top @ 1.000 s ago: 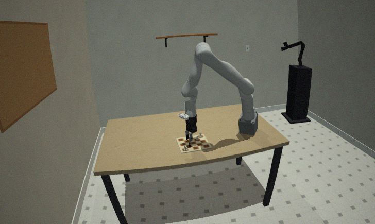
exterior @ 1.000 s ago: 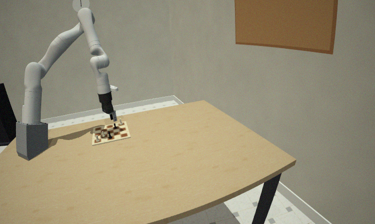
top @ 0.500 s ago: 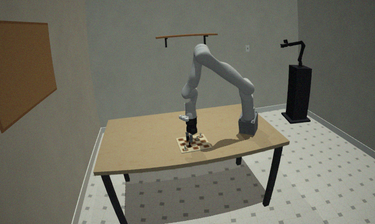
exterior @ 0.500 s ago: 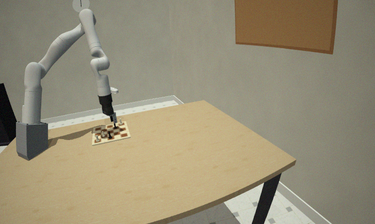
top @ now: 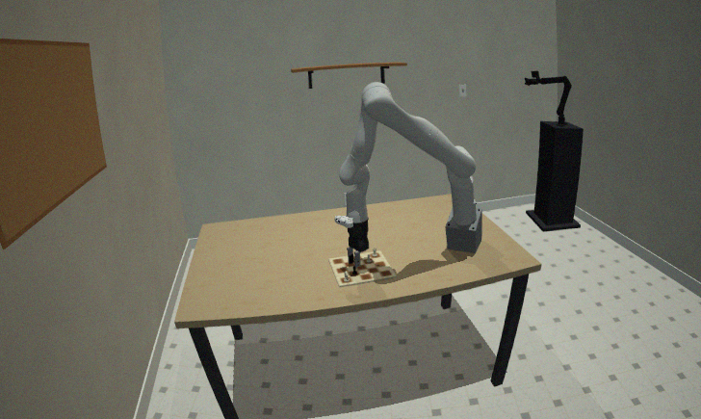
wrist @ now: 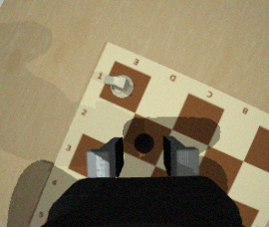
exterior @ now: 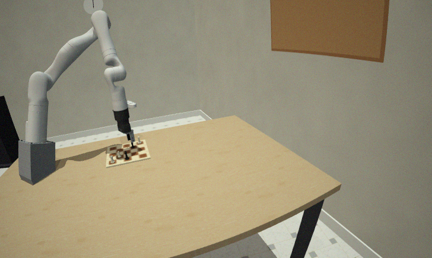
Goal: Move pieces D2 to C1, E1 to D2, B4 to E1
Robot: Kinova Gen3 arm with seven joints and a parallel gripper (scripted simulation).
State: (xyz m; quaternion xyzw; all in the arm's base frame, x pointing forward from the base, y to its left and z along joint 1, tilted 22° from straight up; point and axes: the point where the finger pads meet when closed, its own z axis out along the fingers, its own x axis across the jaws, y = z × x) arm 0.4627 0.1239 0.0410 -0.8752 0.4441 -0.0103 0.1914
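Now: the white piece 30 mm ahead of my hand, 50 mm to the left of it and 40 mm below it. Also, from my hand: chessboard 30 mm behind, 40 mm to the right, 60 mm below.
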